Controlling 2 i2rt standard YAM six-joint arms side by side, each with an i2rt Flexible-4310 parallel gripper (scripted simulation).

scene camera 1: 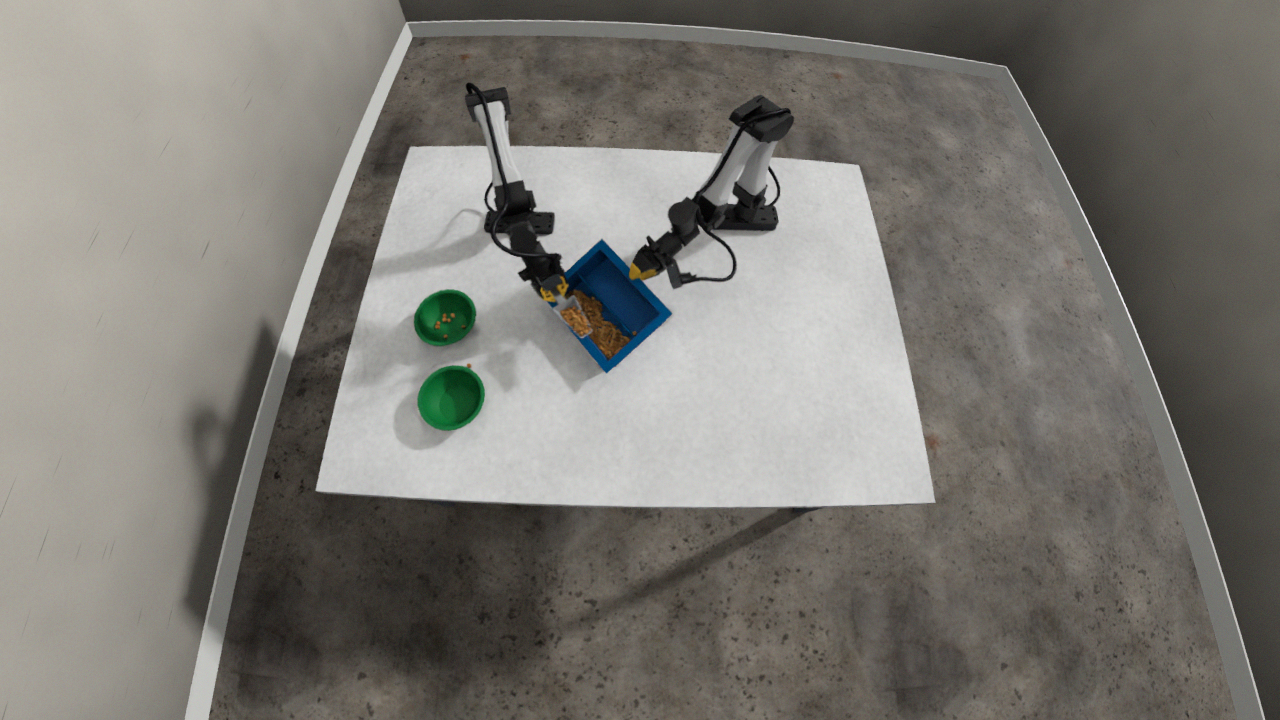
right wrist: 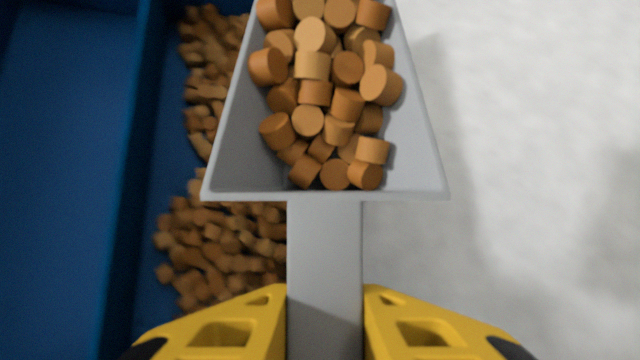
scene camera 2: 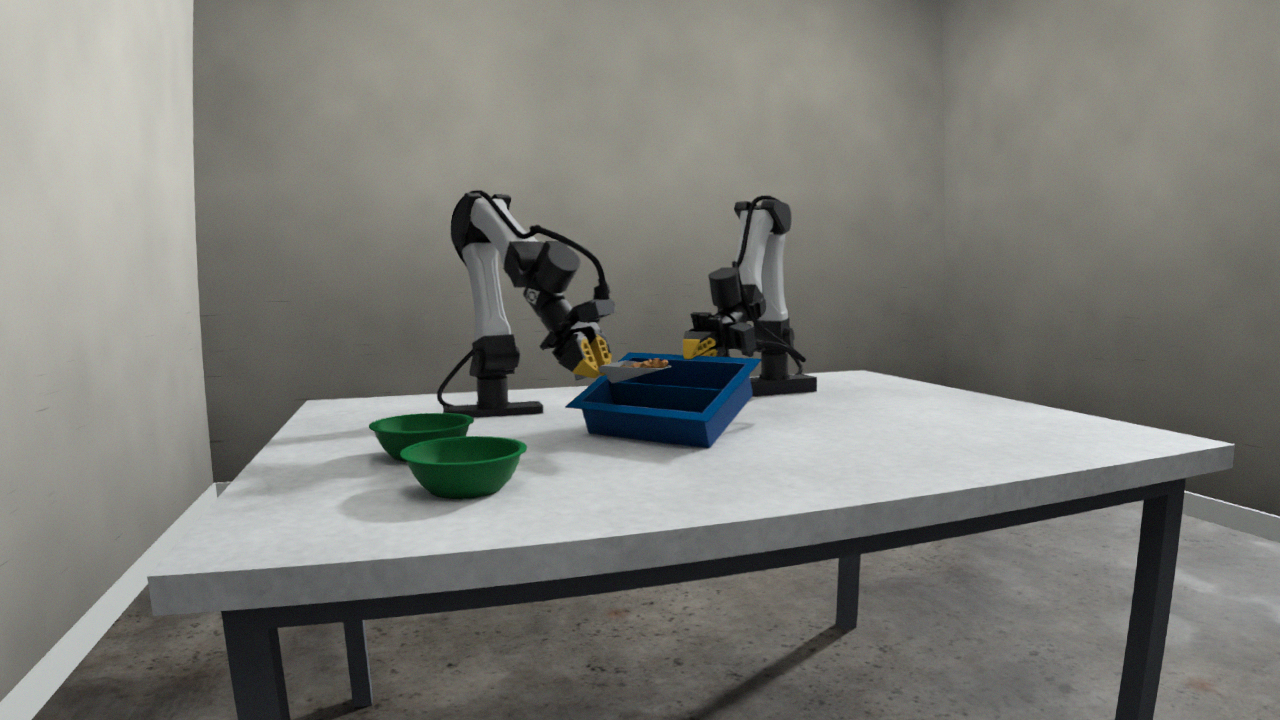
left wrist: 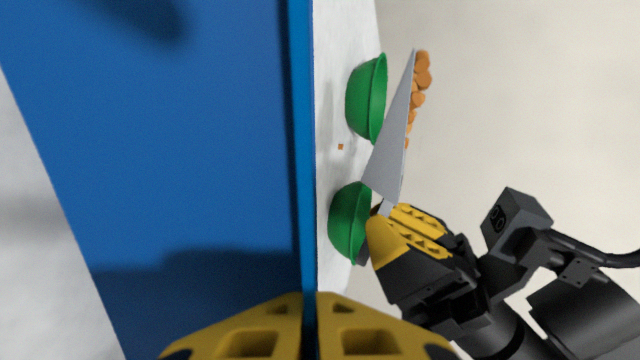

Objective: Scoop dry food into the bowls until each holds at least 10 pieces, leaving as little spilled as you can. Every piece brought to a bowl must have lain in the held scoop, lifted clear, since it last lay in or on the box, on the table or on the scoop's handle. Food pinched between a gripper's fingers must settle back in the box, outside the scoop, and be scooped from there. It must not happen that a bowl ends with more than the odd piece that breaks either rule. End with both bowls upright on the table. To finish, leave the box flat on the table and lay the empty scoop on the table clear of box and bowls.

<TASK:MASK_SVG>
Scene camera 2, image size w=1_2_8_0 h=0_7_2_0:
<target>left gripper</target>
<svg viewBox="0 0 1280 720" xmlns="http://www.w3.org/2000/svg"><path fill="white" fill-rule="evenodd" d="M691 313L693 328L685 331L684 359L692 359L696 356L730 357L729 347L724 344L726 343L726 335L724 334L725 326L723 326L723 323L733 321L724 314L712 315L711 312Z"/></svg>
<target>right gripper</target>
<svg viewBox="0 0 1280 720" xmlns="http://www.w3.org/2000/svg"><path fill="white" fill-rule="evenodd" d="M546 307L541 313L539 320L548 331L548 334L539 344L539 348L541 350L553 348L551 354L557 360L557 363L573 374L588 378L596 378L598 374L603 376L604 373L599 373L597 367L609 364L611 353L604 333L600 332L599 327L596 325L599 319L579 322L579 319L568 319L565 322L563 319L571 308L566 300L558 300Z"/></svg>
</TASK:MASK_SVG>
